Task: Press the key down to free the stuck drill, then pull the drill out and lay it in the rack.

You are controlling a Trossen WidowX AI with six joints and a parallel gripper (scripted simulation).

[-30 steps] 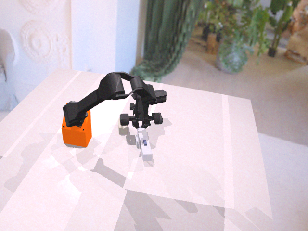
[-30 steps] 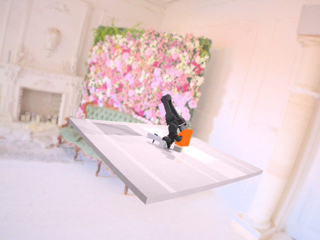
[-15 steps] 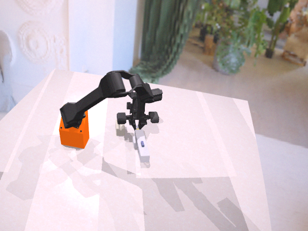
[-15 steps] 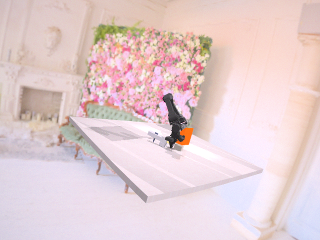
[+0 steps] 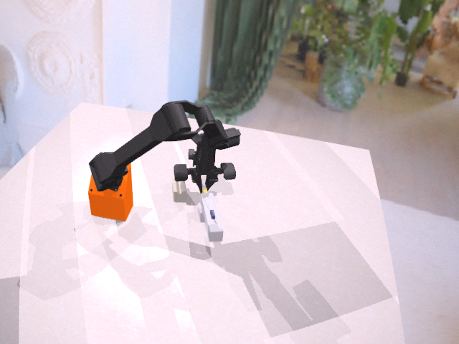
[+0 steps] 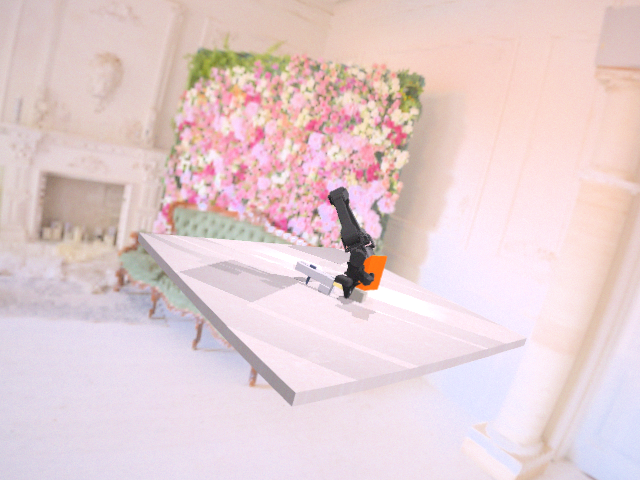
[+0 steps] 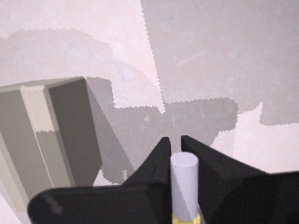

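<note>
The drill is 5 cm to the right of my gripper tip, 3 cm above it and 2 cm ahead of it. Also, from my gripper tip: blue key (17 cm to the right, 8 cm ahead, 4 cm above); then housing block (14 cm to the right, 7 cm ahead, 4 cm above).
</note>
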